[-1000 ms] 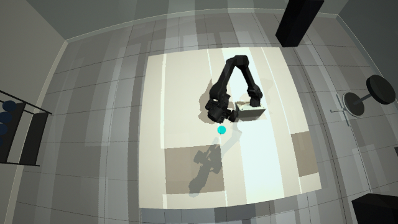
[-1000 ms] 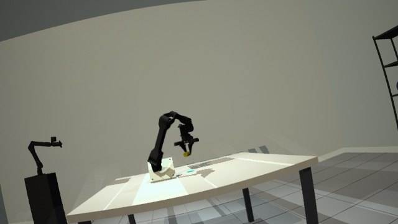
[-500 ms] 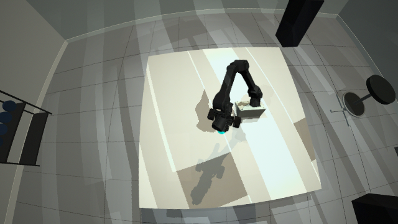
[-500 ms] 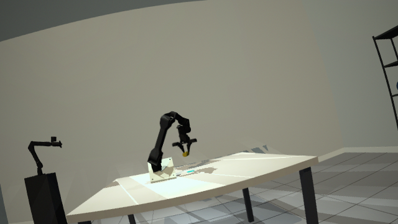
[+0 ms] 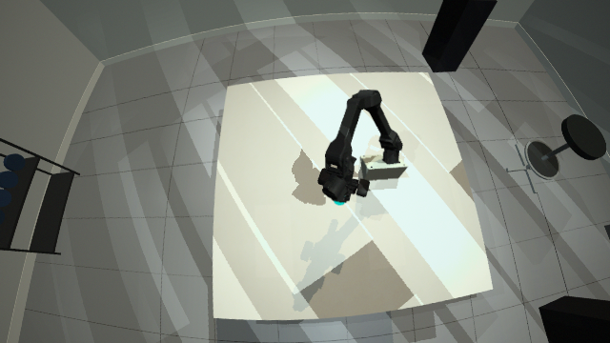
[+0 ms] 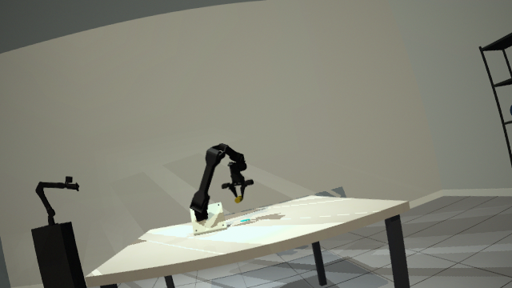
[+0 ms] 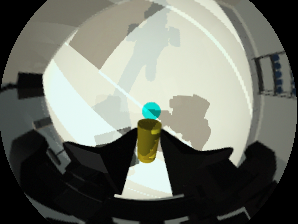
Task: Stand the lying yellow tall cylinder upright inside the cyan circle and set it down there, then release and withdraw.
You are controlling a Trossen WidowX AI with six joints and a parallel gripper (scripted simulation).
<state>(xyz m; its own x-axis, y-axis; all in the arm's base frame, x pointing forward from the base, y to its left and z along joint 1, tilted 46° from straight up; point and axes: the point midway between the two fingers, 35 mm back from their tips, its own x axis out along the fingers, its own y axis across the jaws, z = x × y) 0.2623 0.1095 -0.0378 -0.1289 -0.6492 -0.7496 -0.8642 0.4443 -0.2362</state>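
My gripper tip is now 14 cm above the cyan circle. Also, from my gripper tip: yellow tall cylinder 2 cm to the right, 1 cm behind.
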